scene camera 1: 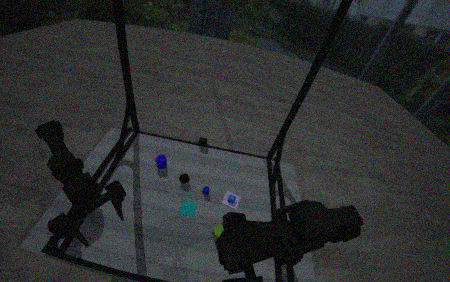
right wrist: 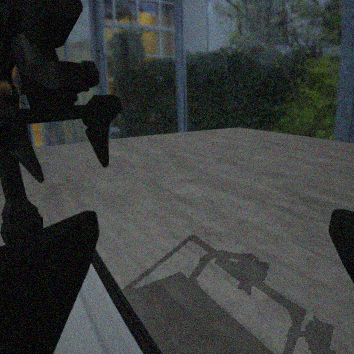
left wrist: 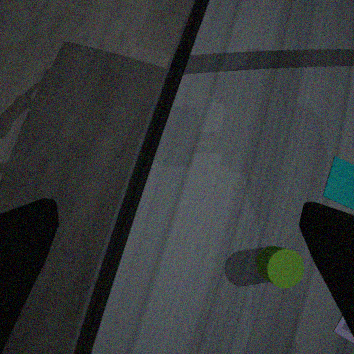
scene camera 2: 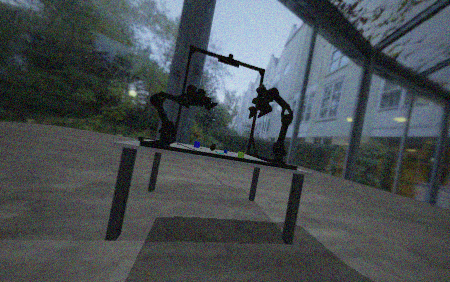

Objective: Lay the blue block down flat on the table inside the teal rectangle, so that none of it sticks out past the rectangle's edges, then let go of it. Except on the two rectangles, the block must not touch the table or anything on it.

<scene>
The left gripper (left wrist: 181, 212) is open and holds nothing. The right gripper (scene camera 1: 105, 232) is open, with nothing in its grasp. On the table rests a green cylinder (left wrist: 283, 267).
The left gripper shows as well in the right wrist view (right wrist: 76, 172). The right gripper is seen too in the right wrist view (right wrist: 214, 222). The right wrist view does not show the green cylinder: it is out of frame.
</scene>
